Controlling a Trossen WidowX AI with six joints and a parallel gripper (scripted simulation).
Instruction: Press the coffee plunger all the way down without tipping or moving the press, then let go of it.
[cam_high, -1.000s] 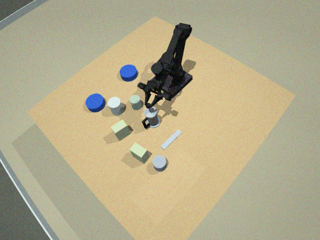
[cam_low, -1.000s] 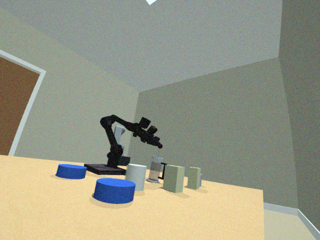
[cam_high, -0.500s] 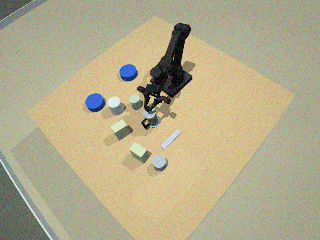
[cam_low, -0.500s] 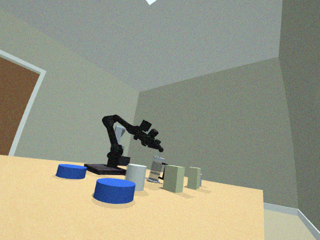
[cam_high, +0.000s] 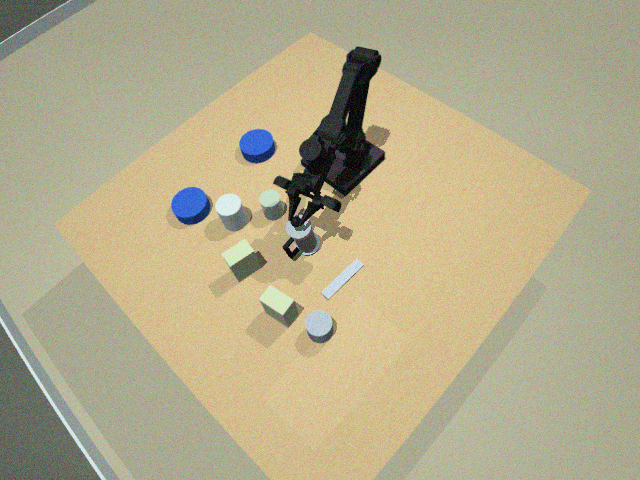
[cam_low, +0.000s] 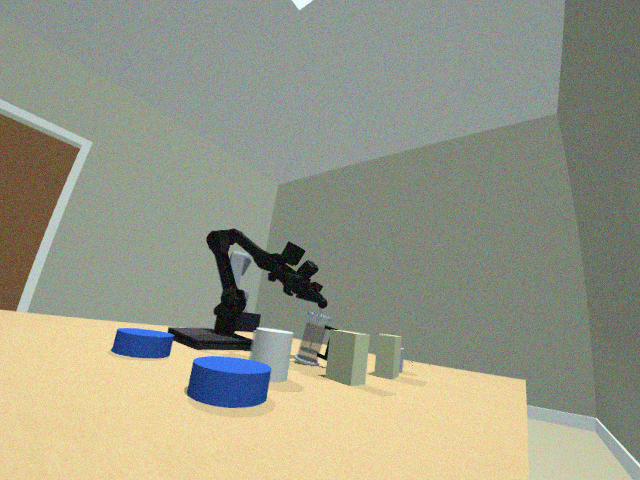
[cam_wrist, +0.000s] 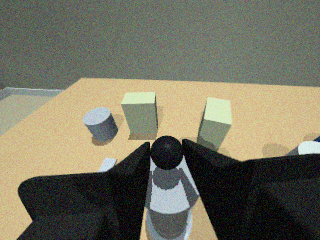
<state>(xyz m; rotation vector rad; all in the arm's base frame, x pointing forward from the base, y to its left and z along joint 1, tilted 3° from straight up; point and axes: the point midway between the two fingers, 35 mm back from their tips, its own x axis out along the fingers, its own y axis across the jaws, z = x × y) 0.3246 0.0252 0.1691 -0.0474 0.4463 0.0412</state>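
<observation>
Right now the coffee press is 1 cm behind my gripper tip and 9 cm below it. From my gripper tip the other things lie so: white cylinder 1 cm ahead, 25 cm to the right, 13 cm below; flat grey bar 1 cm ahead, 15 cm to the left, 18 cm below; pale green cylinder 8 cm behind, 16 cm to the right, 14 cm below.
</observation>
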